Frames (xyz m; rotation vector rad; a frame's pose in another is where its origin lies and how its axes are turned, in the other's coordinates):
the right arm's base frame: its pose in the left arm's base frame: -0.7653 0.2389 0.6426 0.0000 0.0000 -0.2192
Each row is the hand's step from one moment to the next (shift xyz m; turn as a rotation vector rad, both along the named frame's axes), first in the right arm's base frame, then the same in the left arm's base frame.
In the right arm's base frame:
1: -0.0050 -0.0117 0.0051 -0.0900 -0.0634 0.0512
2: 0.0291 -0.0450 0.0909 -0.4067 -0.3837 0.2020
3: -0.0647 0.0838 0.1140 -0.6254 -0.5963 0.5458
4: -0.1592 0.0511 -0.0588 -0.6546 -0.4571 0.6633
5: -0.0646 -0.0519 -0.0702 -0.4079 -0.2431 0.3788
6: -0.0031 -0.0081 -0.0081 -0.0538 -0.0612 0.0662
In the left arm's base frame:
1: -0.0074 -0.0103 0.0051 -0.1016 -0.0423 0.0512
2: 0.0186 -0.0503 0.0909 -0.4804 -0.2861 0.2020
3: -0.0449 0.0959 0.1140 -0.7401 -0.4460 0.5458
4: -0.1443 0.0845 -0.0588 -0.7383 -0.3038 0.6633
5: -0.0743 -0.0366 -0.0702 -0.4510 -0.1486 0.3788
6: -0.0048 -0.0072 -0.0081 -0.0658 -0.0480 0.0662

